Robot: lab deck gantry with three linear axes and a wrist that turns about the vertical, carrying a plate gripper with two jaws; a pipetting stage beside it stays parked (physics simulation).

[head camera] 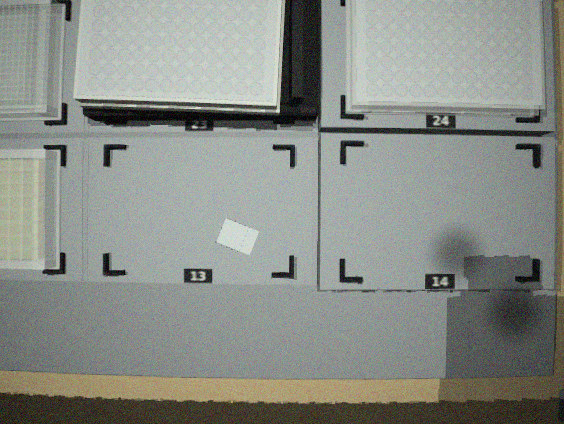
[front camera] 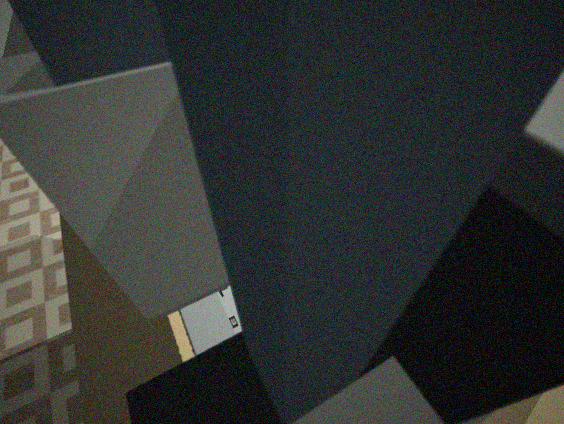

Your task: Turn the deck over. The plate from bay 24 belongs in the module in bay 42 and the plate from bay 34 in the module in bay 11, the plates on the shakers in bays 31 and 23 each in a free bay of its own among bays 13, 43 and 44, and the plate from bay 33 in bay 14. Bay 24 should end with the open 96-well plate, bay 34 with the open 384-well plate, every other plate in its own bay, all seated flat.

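Frame: origin at the robot's base, x ahead, y left, z up, level; millimetres.
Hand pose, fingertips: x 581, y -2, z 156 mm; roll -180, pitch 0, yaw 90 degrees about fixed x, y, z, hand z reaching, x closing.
Observation:
Each offset is from my fingertips to the centre of the thing. "*": to the spot under its first point.
In the head view a white round-well plate @[dx -194, dy +151, dz -126 mm] (head camera: pixel 180 50) lies on the black shaker @[* dx -117, dy +147, dz -137 mm] (head camera: pixel 304 55) in bay 23, turned slightly against the bay. A second white round-well plate @[dx -25, dy +152, dz -134 mm] (head camera: pixel 450 50) lies in bay 24. Bay 13 @[* dx -223, dy +52, dz -156 mm] (head camera: pixel 150 200) holds no plate, but a small pale rectangle @[* dx -161, dy +27, dz -155 mm] (head camera: pixel 237 236) shows on it. Bay 14 @[* dx -52, dy +53, dz -141 mm] (head camera: pixel 400 200) holds no plate. Bays 11, 31, 33, 34, 42, 43 and 44 do not show in the head view. The gripper's jaws show in neither view, and large machine parts hide nearly all the deck in the front view.
At the head view's left edge show parts of a clear gridded plate @[* dx -308, dy +148, dz -142 mm] (head camera: pixel 25 60) and a yellowish plate @[* dx -309, dy +45, dz -141 mm] (head camera: pixel 20 210). A shadow covers the lower right deck corner. In the front view stand a grey column (front camera: pixel 150 190), a dark blue-grey column (front camera: pixel 325 200) and a black block (front camera: pixel 200 385).

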